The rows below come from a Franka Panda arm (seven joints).
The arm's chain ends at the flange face. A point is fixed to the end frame.
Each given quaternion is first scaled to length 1.
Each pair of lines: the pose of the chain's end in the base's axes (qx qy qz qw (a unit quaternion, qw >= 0); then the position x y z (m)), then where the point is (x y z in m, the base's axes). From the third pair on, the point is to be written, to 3 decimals.
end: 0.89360 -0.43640 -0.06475 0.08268 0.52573 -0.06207 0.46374
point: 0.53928 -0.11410 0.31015
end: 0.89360 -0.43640 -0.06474 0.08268 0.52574 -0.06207 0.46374
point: 0.53929 -0.11410 0.31015
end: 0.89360 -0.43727 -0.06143 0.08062 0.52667 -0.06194 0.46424
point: 0.541 -0.114 0.311
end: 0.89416 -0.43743 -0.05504 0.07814 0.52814 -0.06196 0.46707
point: 0.545 -0.114 0.314
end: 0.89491 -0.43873 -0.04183 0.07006 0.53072 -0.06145 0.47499
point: 0.552 -0.113 0.322
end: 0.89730 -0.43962 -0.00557 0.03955 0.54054 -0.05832 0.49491
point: 0.576 -0.106 0.344
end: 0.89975 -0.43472 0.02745 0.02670 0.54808 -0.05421 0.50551
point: 0.595 -0.103 0.357
